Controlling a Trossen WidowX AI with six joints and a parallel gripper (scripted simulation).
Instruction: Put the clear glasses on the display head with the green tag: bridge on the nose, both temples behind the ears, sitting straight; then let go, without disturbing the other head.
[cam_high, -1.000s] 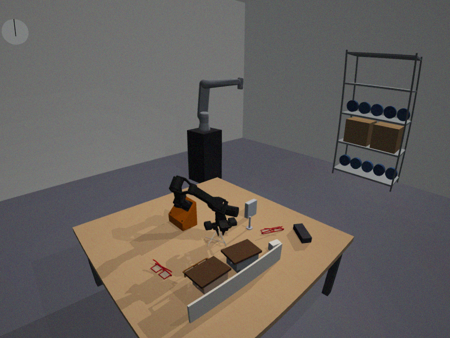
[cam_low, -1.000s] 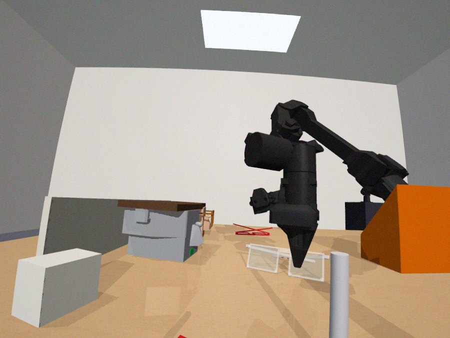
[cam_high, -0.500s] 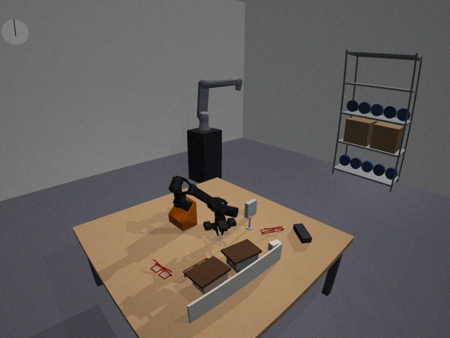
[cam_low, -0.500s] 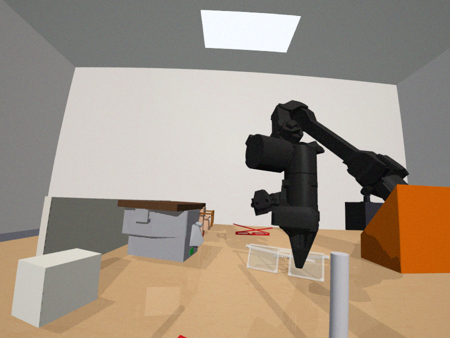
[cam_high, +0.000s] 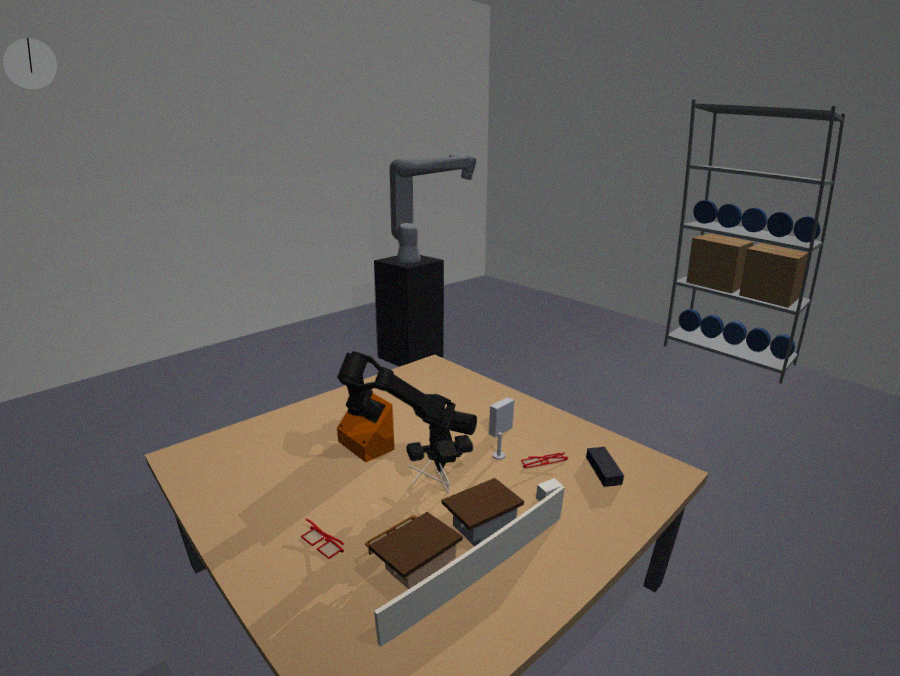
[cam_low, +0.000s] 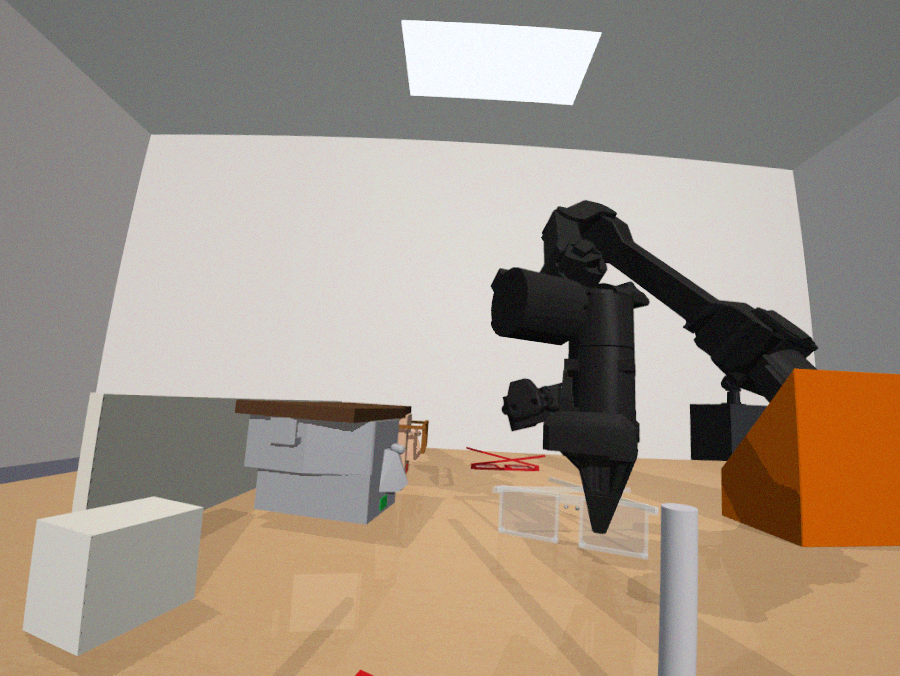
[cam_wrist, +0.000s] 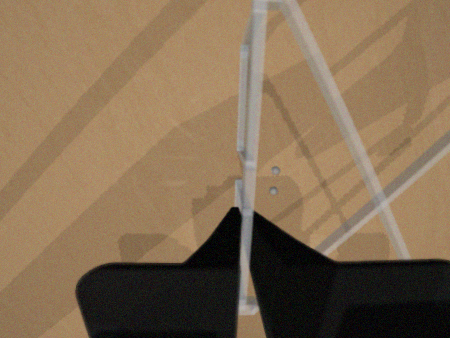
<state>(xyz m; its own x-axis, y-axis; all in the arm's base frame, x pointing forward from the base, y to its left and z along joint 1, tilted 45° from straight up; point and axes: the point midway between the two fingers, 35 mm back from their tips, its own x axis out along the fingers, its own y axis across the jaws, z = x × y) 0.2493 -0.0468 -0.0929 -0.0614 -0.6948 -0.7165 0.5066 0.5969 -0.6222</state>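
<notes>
Right now my gripper tip is 200 mm to the right of the grey stand post, 60 mm short of it and 10 mm below it. From my gripper tip the other things lie so: grey display head (230 mm ahead, 100 mm to the right, 40 mm above); then white block (310 mm ahead, 120 mm to the left, 10 mm above); then white panel (350 mm ahead, 230 mm to the right, 40 mm above).
</notes>
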